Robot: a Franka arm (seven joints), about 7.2 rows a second.
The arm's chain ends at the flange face. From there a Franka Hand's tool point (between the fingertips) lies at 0.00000 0.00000 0.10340 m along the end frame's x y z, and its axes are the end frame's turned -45 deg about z.
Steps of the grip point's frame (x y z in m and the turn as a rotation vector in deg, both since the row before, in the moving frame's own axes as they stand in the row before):
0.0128 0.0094 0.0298 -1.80 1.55 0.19
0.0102 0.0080 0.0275 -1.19 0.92 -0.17
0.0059 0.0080 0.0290 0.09 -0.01 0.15
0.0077 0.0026 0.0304 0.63 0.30 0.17
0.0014 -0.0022 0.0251 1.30 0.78 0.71
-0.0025 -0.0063 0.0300 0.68 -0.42 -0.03
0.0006 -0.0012 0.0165 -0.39 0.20 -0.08
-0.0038 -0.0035 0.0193 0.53 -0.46 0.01
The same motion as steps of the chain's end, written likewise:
0.0114 -0.0027 0.0299 -0.18 2.37 0.19
0.0102 -0.0019 0.0275 -0.19 1.49 -0.17
0.0100 0.0016 0.0290 0.06 -0.07 0.15
0.0077 -0.0024 0.0304 0.66 -0.23 0.17
0.0001 0.0001 0.0251 1.47 -0.37 0.71
-0.0048 -0.0024 0.0300 0.18 -0.78 -0.03
-0.0012 -0.0015 0.0165 -0.13 0.42 -0.08
-0.0039 0.0003 0.0193 0.05 -0.70 0.01

